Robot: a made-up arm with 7 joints. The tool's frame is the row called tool.
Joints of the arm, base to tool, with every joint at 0 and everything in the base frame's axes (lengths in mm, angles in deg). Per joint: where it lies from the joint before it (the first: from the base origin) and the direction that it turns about. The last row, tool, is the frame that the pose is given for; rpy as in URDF.
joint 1: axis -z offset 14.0 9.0 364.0
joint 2: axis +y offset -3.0 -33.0 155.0
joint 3: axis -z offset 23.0 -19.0 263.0
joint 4: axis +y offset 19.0 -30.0 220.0
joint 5: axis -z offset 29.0 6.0 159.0
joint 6: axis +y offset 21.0 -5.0 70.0
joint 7: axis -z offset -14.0 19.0 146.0
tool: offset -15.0 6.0 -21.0 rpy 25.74 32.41 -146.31
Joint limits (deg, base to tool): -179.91..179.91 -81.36..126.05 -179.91..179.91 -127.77..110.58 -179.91..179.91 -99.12..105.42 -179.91..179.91
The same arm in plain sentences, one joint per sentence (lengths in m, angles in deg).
The arm has seven revolute joints in a row. What follows holds with every joint at zero, and every direction is one of the base frame's.
The first joint is mounted 0.014 m along +x and 0.009 m along +y and 0.364 m along +z from the base frame's origin and rotates about -z, from -179.91 to 179.91 deg.
The second joint is mounted 0.003 m along -x and 0.033 m along -y and 0.155 m along +z from the first joint and rotates about +y, from -81.36 to 126.05 deg.
The third joint is mounted 0.023 m along +x and 0.019 m along -y and 0.263 m along +z from the second joint and rotates about -z, from -179.91 to 179.91 deg.
The fourth joint is mounted 0.019 m along +x and 0.03 m along -y and 0.22 m along +z from the third joint and rotates about +y, from -127.77 to 110.58 deg.
The fifth joint is mounted 0.029 m along +x and 0.006 m along +y and 0.159 m along +z from the fourth joint and rotates about -z, from -179.91 to 179.91 deg.
The sixth joint is mounted 0.021 m along +x and 0.005 m along -y and 0.07 m along +z from the fifth joint and rotates about +y, from -99.12 to 105.42 deg.
The seventh joint is mounted 0.014 m along -x and 0.019 m along +y and 0.146 m along +z from the sixth joint and rotates about -z, from -179.91 to 179.91 deg.
The tool frame, which is the frame that the pose is given for, is mounted 0.015 m along -x and 0.006 m along +y and 0.021 m along -z from the seventh joint; its axes are the base frame's turned by roll 25.74, pitch 32.41 and yaw -146.31 deg (as in URDF: about the fixed x, then y, then z).

